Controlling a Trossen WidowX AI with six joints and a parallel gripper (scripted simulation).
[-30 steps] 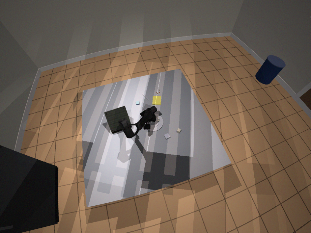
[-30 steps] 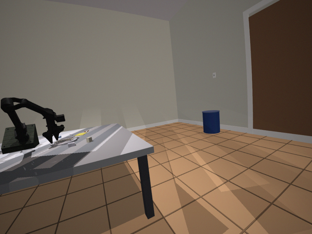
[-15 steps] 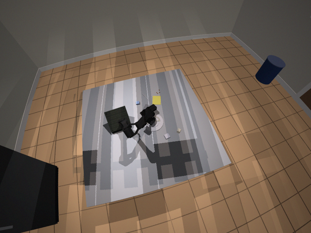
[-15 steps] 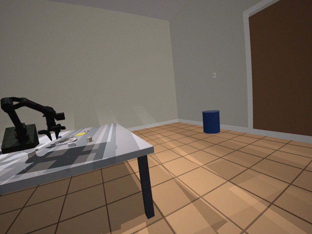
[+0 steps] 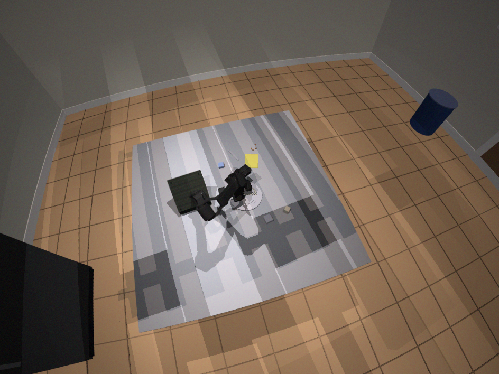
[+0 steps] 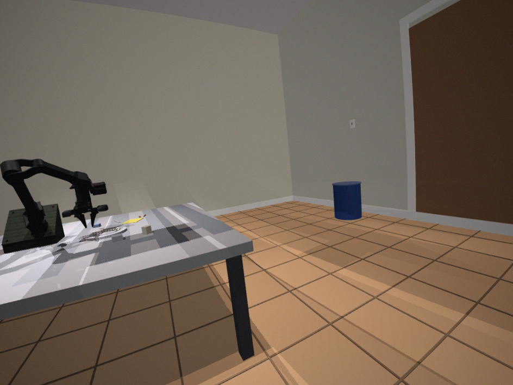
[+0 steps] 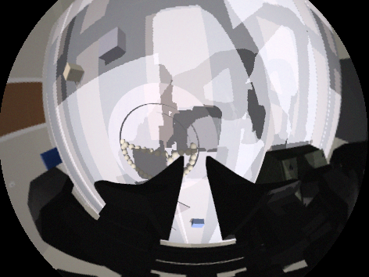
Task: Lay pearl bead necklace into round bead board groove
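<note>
The round bead board lies 60 mm ahead of my gripper tip and 40 mm below it. Round my gripper tip: grey card 70 mm ahead, 180 mm to the left, 50 mm below; blue block 10 mm behind, 290 mm to the left, 40 mm below; white block 130 mm ahead, 190 mm to the right, 40 mm below.
</note>
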